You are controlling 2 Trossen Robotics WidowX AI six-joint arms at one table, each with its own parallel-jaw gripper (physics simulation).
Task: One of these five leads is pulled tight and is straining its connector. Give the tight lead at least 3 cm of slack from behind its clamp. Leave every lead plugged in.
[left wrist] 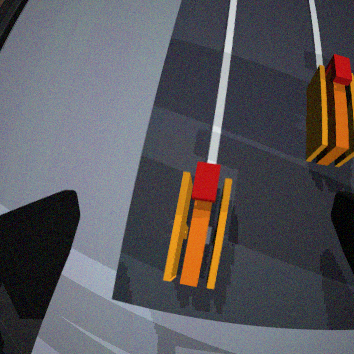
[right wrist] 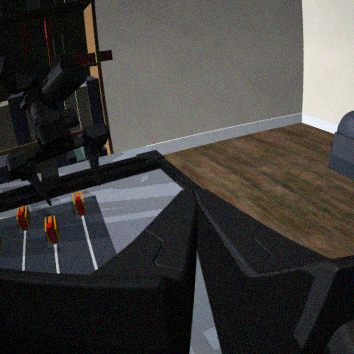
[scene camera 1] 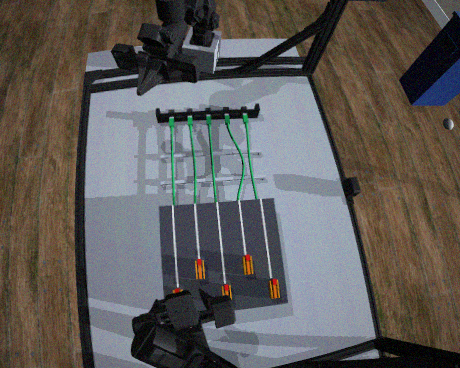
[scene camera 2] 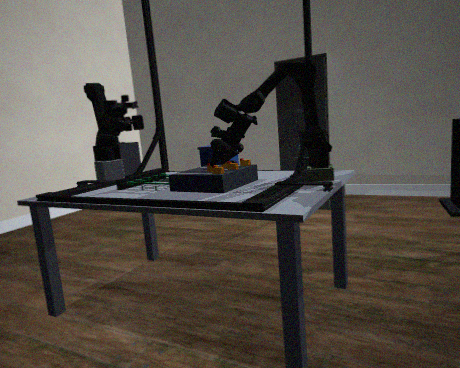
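Seen in the pictures: left gripper, fingertip midpoint: (left wrist: 210, 205) (right wrist: 74, 194) (scene camera 2: 216, 164); right gripper, fingertip midpoint: (right wrist: 193, 202) (scene camera 1: 138, 94) (scene camera 2: 129, 124); left arm's base at its link origin: (scene camera 2: 320, 167); right arm's base at its link origin: (scene camera 1: 202, 38) (scene camera 2: 108, 160).
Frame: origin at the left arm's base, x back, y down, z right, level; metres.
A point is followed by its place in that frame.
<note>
Five green leads run from a black connector strip (scene camera 1: 180, 117) @(x -0.819, y 0.025, z -0.020 m) to a dark block (scene camera 1: 185, 225) @(x -0.512, y -0.019, z -0.110 m) (scene camera 2: 197, 183) (left wrist: 185, 110) @(x -0.421, y -0.019, z -0.183 m); all look plugged in. The leftmost lead (scene camera 1: 173, 160) @(x -0.696, y 0.021, z -0.083 m) looks straightest; the fourth lead (scene camera 1: 243, 160) @(x -0.630, y 0.020, z 0.093 m) bows widely. White lines continue to orange clamps with red tops. My left gripper (scene camera 1: 200, 305) (left wrist: 210, 205) @(x -0.369, y -0.052, z -0.179 m) (right wrist: 74, 194) @(x -0.369, y -0.052, z -0.179 m) is open and empty above the leftmost lead's clamp (left wrist: 196, 245) @(x -0.357, y -0.043, z -0.185 m) (right wrist: 78, 202) @(x -0.384, y -0.044, z -0.177 m), one finger on each side in the left wrist view. Height is unclear. My right gripper (scene camera 1: 142, 91) @(x -0.739, y -0.226, z -0.116 m) (right wrist: 193, 202) @(x -0.739, y -0.226, z -0.116 m) is shut and empty, away from the leads.
The second lead's clamp (scene camera 1: 200, 269) @(x -0.404, y -0.043, z -0.115 m) (left wrist: 341, 115) @(x -0.399, y -0.043, z -0.118 m) stands near the left gripper's right-hand finger in the left wrist view. The third clamp (scene camera 1: 226, 291) @(x -0.340, y -0.043, z -0.082 m) is partly hidden by that gripper. Two thin rails lie across under the leads. A black frame (scene camera 1: 82, 225) @(x -0.616, y 0.032, z -0.363 m) edges the table.
</note>
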